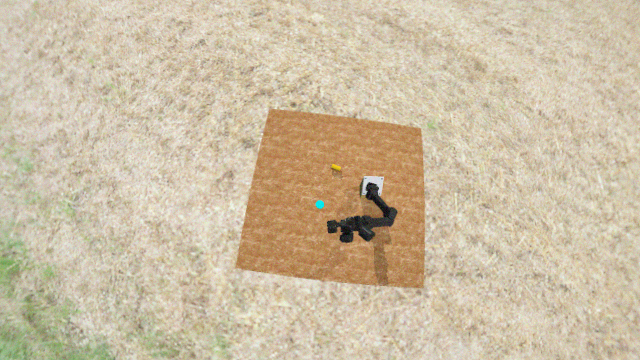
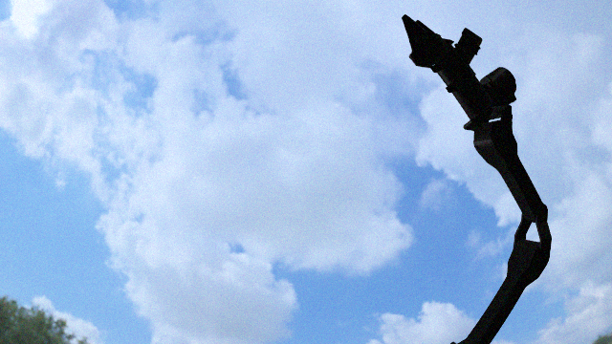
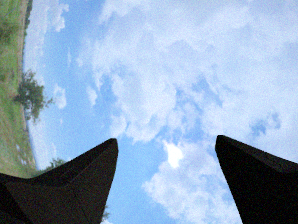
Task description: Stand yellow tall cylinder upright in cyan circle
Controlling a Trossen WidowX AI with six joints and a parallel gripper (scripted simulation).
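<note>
The yellow tall cylinder is 3 cm ahead of my gripper tip, 60 cm to the right of it and 67 cm below it. Round my gripper tip: cyan circle: 9 cm ahead, 29 cm to the right, 68 cm below.
</note>
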